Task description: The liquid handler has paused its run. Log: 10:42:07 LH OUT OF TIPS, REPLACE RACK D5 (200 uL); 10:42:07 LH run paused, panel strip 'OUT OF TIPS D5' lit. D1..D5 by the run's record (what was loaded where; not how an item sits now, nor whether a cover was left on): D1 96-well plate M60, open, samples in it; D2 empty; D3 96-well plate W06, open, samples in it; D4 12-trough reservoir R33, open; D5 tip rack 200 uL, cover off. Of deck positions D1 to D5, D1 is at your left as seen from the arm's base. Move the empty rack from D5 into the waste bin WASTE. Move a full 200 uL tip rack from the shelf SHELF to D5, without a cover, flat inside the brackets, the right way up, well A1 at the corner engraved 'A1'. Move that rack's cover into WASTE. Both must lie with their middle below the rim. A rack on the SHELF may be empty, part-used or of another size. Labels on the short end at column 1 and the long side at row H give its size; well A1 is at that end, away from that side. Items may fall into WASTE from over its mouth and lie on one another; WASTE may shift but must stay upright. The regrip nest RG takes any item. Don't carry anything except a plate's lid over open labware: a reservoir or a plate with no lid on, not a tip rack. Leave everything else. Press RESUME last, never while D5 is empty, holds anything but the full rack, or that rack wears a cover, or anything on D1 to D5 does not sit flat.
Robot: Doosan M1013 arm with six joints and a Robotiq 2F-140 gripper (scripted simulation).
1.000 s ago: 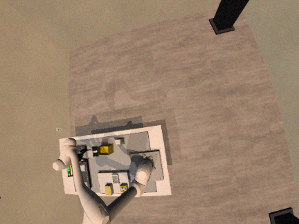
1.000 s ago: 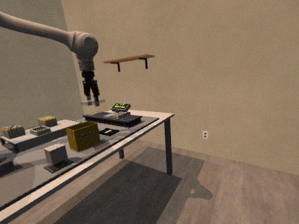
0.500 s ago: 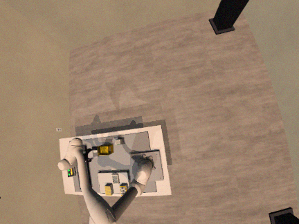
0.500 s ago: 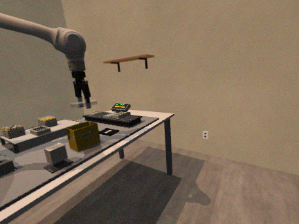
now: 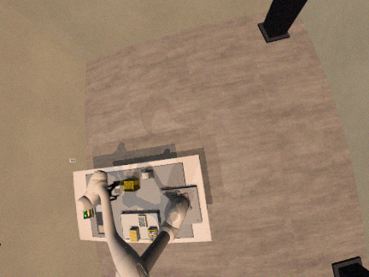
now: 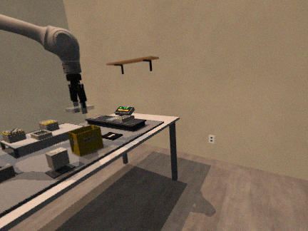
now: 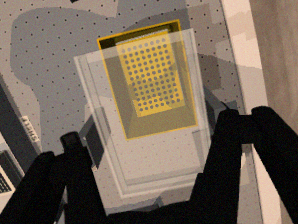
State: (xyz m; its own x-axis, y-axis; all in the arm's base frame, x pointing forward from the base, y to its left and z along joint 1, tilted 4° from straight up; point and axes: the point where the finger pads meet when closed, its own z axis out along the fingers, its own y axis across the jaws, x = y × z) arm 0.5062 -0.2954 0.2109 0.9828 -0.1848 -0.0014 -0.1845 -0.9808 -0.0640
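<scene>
My hand is 1 cm below the clear rack cover. From my hand the other things lie so: grey resume box: 21 cm behind, 20 cm below, 4 cm to the right; then yellow waste bin: 22 cm below; then black nest: 26 cm below, 22 cm ahead, 1 cm to the left.
</scene>
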